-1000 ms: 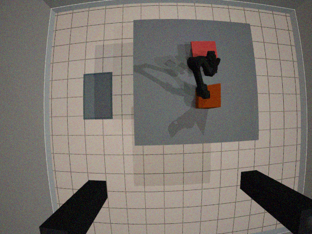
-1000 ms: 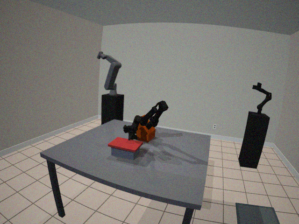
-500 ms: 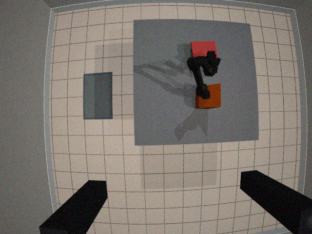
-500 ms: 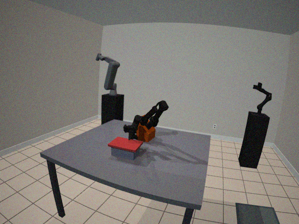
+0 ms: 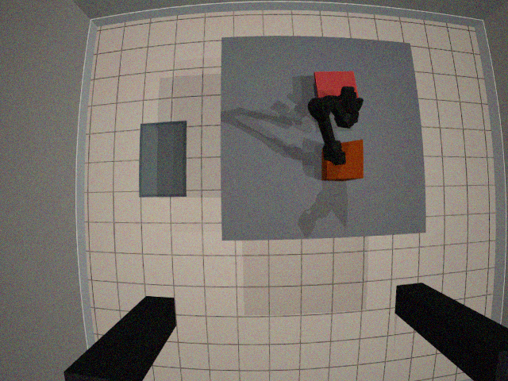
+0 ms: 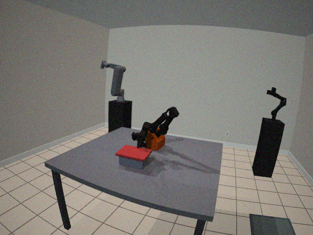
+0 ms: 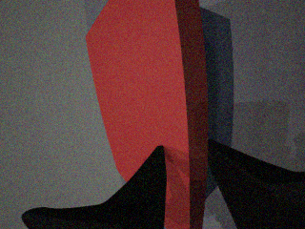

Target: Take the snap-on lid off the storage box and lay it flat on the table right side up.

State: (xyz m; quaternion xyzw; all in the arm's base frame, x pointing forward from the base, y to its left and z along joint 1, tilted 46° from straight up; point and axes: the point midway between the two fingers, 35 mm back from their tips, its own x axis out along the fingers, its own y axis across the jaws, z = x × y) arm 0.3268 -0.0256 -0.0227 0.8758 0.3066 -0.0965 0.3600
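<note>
The red lid is 8 cm ahead of my gripper tip. From my gripper tip the other things lie so: grey-blue storage box (8 cm ahead, 5 cm below).
</note>
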